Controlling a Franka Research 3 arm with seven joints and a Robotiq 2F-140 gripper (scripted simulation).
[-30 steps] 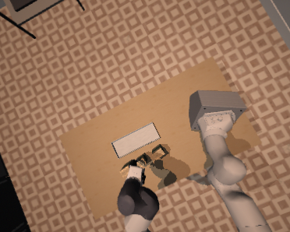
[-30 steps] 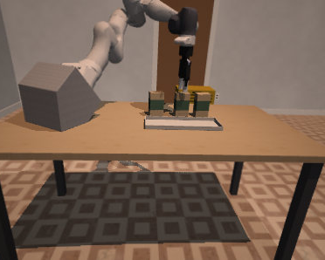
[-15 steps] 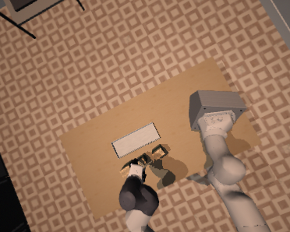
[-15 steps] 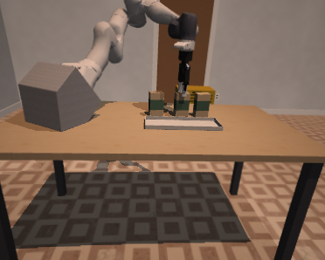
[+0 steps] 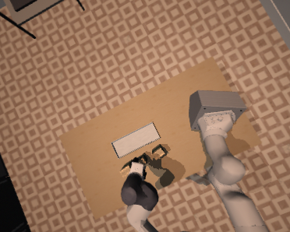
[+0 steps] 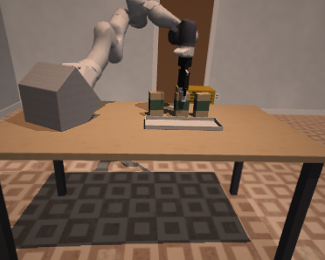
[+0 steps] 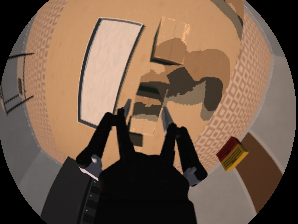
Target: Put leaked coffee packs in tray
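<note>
Right now my hand is 20 mm short of the white tray, 160 mm to the left of it and 120 mm above it.
</note>
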